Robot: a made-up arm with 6 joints.
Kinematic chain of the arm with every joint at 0, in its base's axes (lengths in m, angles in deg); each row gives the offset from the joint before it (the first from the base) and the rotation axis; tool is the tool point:
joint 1: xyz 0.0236 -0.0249 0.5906 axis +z
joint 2: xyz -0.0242 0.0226 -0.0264 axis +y
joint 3: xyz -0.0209 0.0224 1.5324 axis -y
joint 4: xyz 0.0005 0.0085 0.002 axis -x
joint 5: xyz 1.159 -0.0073 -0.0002 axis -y
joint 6: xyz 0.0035 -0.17 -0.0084 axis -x
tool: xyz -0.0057 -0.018 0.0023
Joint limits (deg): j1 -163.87..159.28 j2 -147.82..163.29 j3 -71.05..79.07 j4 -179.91..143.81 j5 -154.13..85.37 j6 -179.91..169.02
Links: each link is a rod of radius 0.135 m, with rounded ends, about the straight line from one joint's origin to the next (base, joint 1, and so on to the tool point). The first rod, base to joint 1, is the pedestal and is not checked.
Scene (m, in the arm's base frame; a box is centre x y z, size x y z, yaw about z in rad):
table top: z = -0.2
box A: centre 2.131 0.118 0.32 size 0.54 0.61 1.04 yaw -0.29
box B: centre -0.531 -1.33 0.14 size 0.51 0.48 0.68 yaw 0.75
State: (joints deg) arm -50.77 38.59 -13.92 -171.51 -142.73 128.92
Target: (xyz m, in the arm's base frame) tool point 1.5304 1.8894 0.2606
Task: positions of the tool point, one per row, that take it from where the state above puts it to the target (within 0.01 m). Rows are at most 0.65 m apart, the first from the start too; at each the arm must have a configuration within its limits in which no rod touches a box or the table.
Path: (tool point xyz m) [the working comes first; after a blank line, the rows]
Joints at the target: 46.65 77.38 42.76 -179.53 -142.65 126.77
Straight joint move there: touches box A.

1: 1.5322 -0.9594 0.9779
2: 1.8067 -0.6829 1.1419
3: 1.9974 -0.3224 1.3257
4: 2.0781 0.0910 1.5241
5: 2.1660 0.5565 1.2411
6: 2.1031 1.0473 0.9318
7: 1.8859 1.5092 0.6023
8: 1.5305 1.8893 0.2607

